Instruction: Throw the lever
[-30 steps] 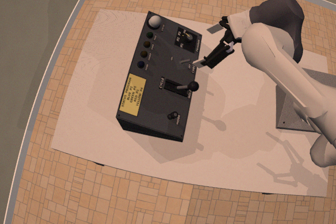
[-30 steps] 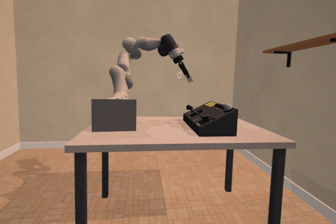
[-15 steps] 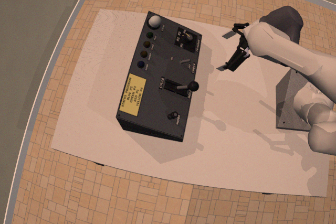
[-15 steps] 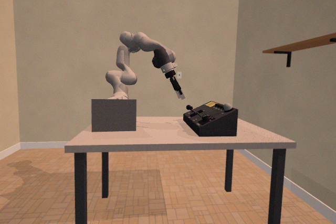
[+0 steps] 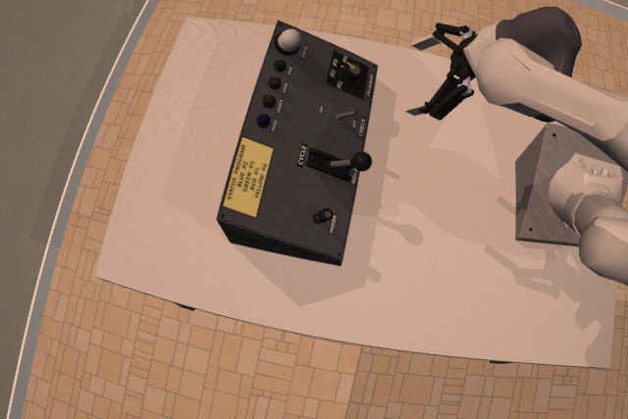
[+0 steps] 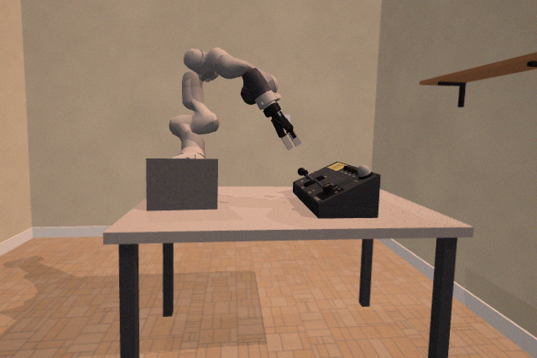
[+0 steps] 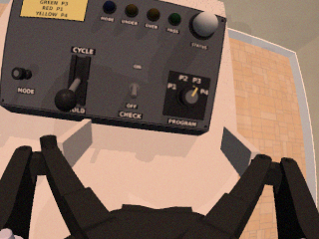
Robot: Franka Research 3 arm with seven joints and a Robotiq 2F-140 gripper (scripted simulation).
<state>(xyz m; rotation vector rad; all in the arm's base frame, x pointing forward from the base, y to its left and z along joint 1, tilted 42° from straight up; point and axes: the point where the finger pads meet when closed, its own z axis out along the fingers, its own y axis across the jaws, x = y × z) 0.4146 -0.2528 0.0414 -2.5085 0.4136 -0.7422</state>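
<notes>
Now: the dark console 180 mm ahead of my hand, 50 mm to the left of it and 190 mm below it. Round my hand: mode knob 170 mm ahead, 240 mm to the left, 170 mm below; then check toggle 130 mm ahead, 170 mm below; then program dial 130 mm ahead, 120 mm to the right, 170 mm below.
</notes>
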